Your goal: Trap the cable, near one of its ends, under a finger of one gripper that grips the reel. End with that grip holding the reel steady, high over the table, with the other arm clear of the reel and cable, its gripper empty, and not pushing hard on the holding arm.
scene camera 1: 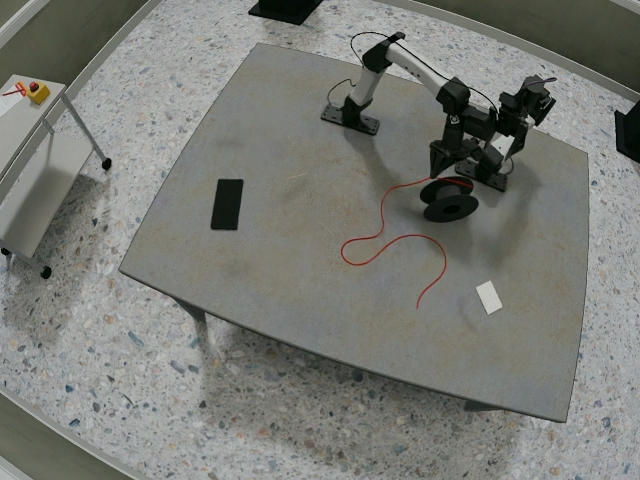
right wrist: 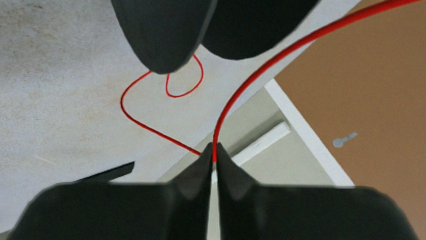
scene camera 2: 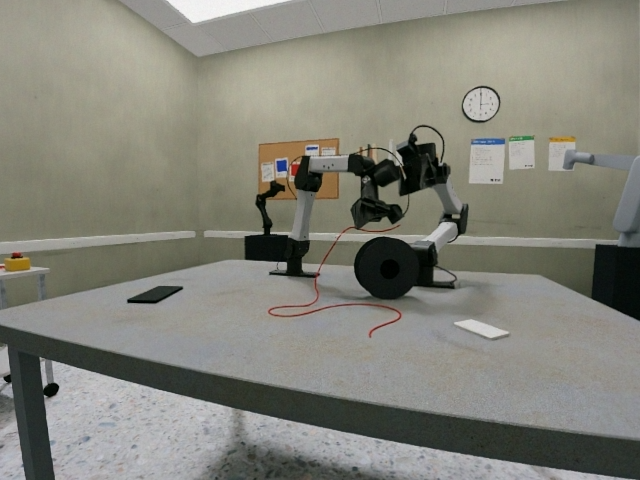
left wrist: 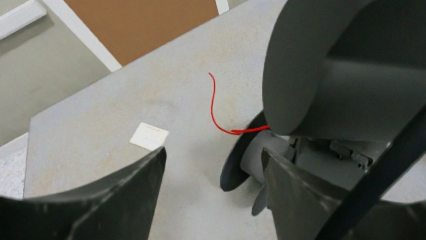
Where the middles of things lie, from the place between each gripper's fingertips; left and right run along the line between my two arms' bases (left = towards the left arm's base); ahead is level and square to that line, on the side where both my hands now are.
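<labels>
The black reel (scene camera 2: 388,268) is 120 mm below my right hand (scene camera 1: 431,178), and it is also 80 mm to the left of that hand and 30 mm behind it.
Measured from my left hand (scene camera 1: 494,154), the reel is 6 cm ahead, 6 cm to the right and 23 cm below.
</labels>
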